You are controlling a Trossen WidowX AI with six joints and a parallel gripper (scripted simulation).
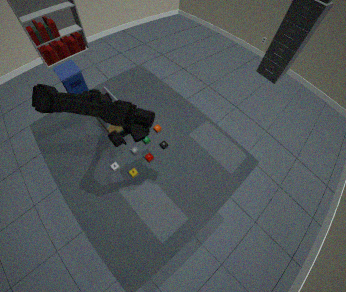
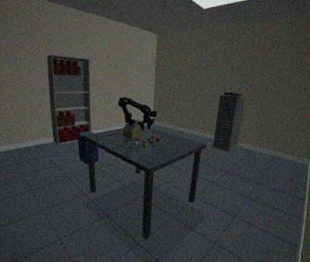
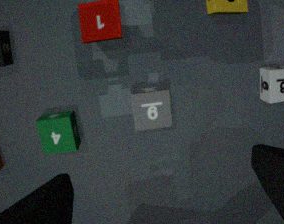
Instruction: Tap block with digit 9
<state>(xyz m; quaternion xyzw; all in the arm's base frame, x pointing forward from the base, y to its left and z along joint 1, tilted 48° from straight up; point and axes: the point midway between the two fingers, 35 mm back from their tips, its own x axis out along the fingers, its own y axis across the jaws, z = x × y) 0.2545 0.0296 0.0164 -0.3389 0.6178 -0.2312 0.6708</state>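
Now: gripper tip 120 mm above the grey block and 10 mm to the left of it. Also, from my gripper tip: green block: 120 mm below, 80 mm to the left, 20 mm behind; then yellow block: 120 mm below, 100 mm ahead, 70 mm to the right; then red block: 120 mm below, 70 mm ahead, 30 mm to the left.
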